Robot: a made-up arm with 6 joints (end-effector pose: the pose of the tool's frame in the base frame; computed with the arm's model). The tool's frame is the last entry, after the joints.
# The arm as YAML. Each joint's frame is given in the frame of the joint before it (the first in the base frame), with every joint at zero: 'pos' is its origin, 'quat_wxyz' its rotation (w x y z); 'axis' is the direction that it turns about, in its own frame. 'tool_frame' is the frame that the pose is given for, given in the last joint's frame.
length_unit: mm
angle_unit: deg
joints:
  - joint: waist
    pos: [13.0, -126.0, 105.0]
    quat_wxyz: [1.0, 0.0, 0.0, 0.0]
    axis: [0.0, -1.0, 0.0]
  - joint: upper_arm
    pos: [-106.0, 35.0, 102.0]
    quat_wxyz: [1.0, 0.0, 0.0, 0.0]
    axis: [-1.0, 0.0, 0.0]
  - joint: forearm
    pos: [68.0, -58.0, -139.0]
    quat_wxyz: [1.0, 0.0, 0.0, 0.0]
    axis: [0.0, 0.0, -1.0]
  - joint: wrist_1
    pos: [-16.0, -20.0, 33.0]
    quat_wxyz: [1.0, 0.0, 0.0, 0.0]
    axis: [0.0, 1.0, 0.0]
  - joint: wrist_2
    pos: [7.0, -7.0, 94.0]
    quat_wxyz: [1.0, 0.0, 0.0, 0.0]
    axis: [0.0, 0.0, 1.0]
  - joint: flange
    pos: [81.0, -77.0, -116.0]
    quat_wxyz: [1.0, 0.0, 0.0, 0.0]
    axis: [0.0, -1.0, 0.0]
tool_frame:
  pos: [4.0, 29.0, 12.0]
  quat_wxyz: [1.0, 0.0, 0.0, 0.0]
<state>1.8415 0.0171 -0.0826 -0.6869 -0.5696 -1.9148</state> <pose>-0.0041 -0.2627 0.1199 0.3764 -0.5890 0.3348</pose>
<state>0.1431 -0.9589 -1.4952 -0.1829 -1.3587 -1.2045</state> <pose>0.1078 -0.0412 0.0635 0.8469 0.8492 0.8281</pose>
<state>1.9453 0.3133 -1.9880 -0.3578 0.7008 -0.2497</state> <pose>0.0200 -0.0929 0.0362 -2.3698 -0.4855 1.4413</pose>
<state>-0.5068 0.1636 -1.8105 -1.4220 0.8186 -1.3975</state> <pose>0.0179 -0.1286 0.2205 -0.1656 -0.2859 1.9661</pose>
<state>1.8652 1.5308 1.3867 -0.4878 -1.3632 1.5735</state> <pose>-0.0823 -0.2268 -0.0767 0.1183 0.0197 1.1248</pose>
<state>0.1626 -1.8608 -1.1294 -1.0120 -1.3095 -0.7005</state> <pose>0.0817 0.0663 0.1372 2.7348 0.0173 0.6907</pose>
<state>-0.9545 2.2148 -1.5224 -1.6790 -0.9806 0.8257</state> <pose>0.2336 -0.1260 0.1663 0.1257 0.2358 0.7900</pose>
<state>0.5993 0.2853 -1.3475 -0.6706 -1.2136 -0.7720</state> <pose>0.0778 -0.2185 0.1638 0.1808 0.0008 0.3453</pose>
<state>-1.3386 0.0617 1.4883 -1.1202 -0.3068 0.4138</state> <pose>0.0401 -0.1821 0.2478 -1.5729 -0.4091 -0.3950</pose>
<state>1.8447 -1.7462 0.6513 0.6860 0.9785 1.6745</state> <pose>-0.0387 0.0948 0.0841 -2.5715 1.2447 -1.0626</pose>
